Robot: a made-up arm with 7 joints.
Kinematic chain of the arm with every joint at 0, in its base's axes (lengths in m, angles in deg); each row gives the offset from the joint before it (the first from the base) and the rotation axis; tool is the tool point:
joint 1: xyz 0 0 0 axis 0 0.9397 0.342
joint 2: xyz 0 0 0 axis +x
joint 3: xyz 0 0 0 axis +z
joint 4: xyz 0.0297 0 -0.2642 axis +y
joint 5: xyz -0.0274 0 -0.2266 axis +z
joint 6: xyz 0 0 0 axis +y
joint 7: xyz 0 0 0 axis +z
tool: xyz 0 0 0
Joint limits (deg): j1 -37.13..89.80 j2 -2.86..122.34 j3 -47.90..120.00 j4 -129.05..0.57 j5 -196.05..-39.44 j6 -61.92..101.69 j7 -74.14..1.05
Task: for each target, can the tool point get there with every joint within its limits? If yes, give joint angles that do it. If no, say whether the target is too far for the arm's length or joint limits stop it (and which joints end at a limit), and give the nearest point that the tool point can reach.
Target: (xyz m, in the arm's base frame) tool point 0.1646 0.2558 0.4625
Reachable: no: too far | nearest point 0.1244 0.2415 0.3670 | short by 0.105 m
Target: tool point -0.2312 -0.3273 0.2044
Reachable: no: joint limits stop it (at a limit: joint 1, joint 2, joint 4) | nearest point -0.1502 0.0186 0.2172 | short by 0.356 m
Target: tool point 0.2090 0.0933 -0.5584
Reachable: no: too far | nearest point 0.1711 0.0764 -0.4572 | short by 0.109 m
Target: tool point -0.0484 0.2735 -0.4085
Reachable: yes | joints 4.86 28.86 100.49 -10.16 -145.61 -24.54 -21.29
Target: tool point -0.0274 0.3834 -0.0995
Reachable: yes | joints 74.30 69.59 34.79 -86.61 -125.13 38.13 -59.69
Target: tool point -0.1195 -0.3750 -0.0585
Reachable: no: joint limits stop it (at a limit: joint 1, joint 2, joint 3) | nearest point -0.1543 -0.1969 -0.2559 | short by 0.268 m
